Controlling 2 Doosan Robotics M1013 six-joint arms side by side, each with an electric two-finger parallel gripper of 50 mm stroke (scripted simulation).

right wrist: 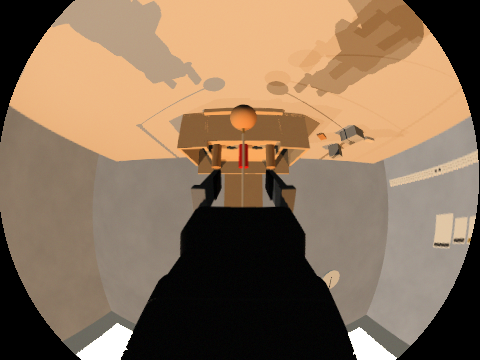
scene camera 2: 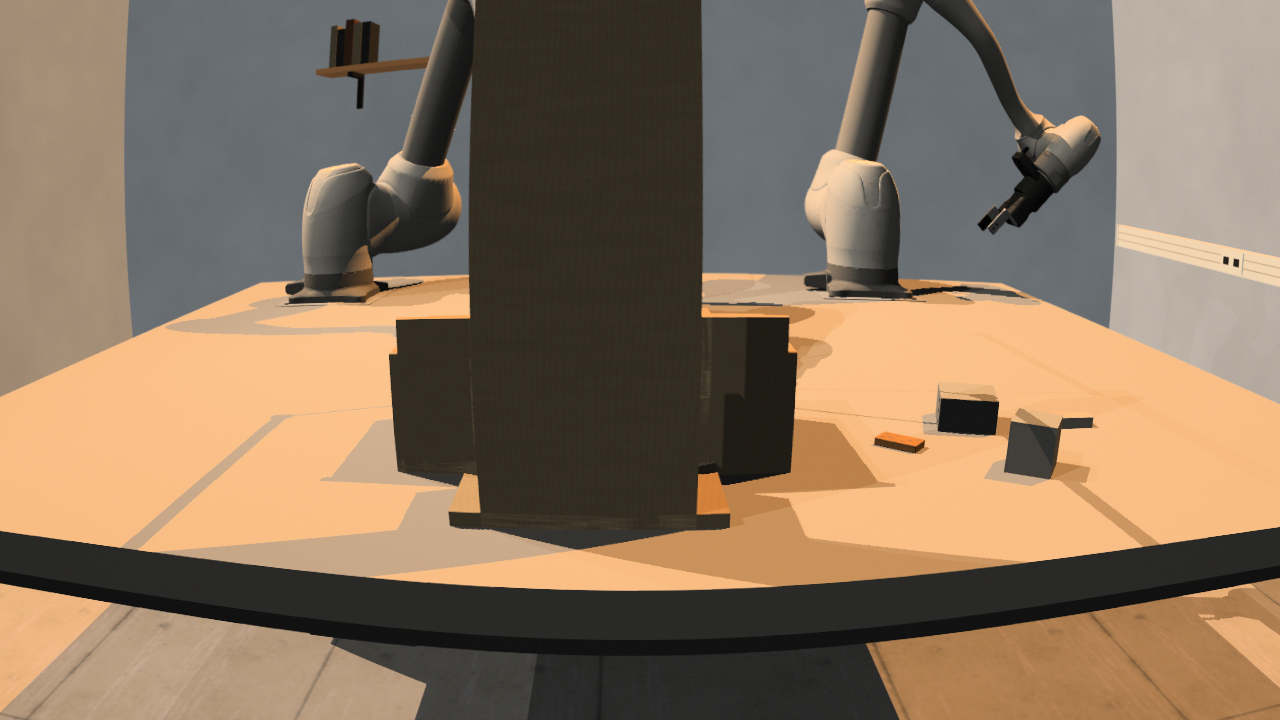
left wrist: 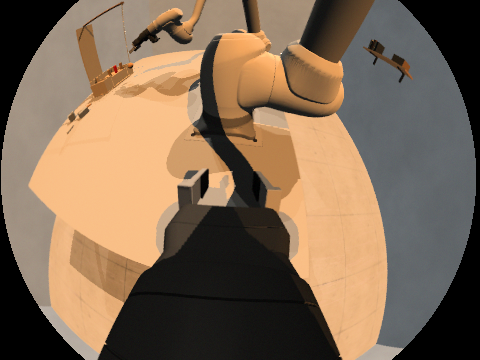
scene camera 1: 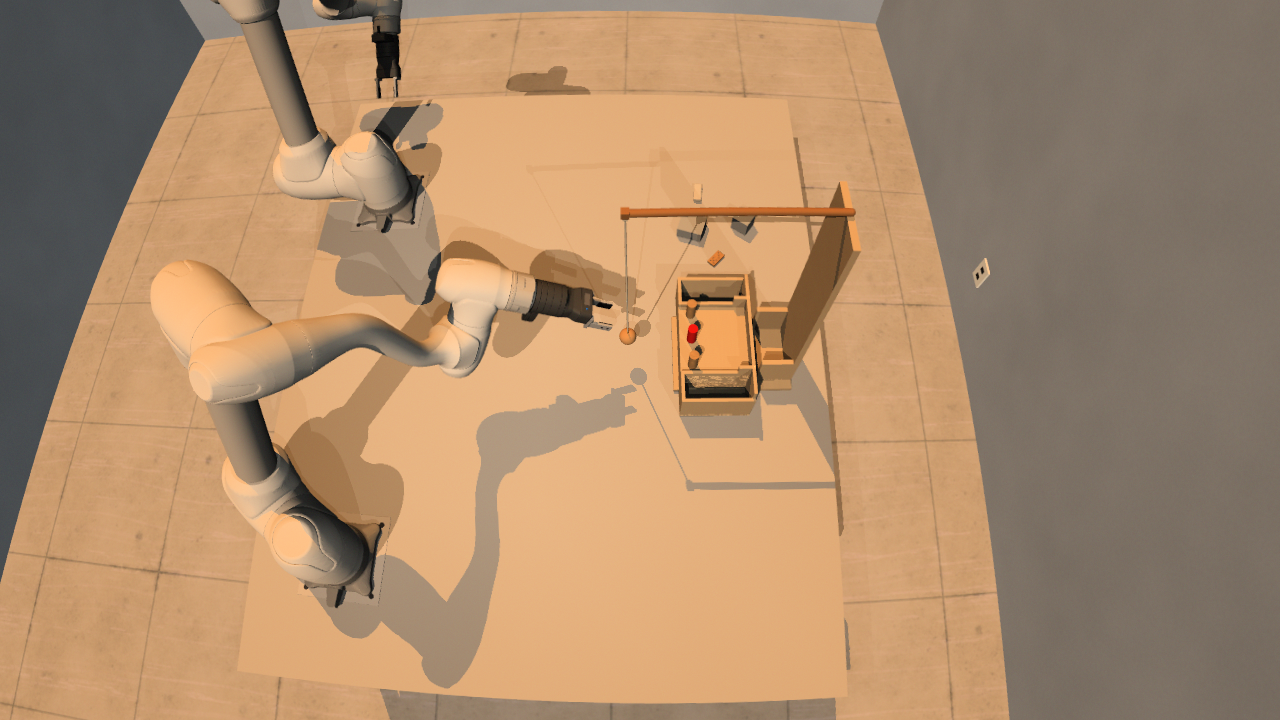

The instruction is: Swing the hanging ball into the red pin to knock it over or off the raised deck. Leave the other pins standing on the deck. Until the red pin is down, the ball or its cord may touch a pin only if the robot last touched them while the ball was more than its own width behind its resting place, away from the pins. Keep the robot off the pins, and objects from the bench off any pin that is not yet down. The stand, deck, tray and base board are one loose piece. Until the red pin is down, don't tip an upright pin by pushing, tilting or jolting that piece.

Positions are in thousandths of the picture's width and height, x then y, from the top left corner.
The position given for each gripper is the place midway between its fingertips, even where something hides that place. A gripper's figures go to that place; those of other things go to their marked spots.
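The left gripper (scene camera 2: 770, 319) is 200 cm from the lens. A grey block (scene camera 2: 750, 566) sits at 94 cm from the lens, and there's a grey block (scene camera 2: 808, 608) at 82 cm from the lens too. As for a stand (scene camera 2: 454, 501), that's 64 cm from the lens.
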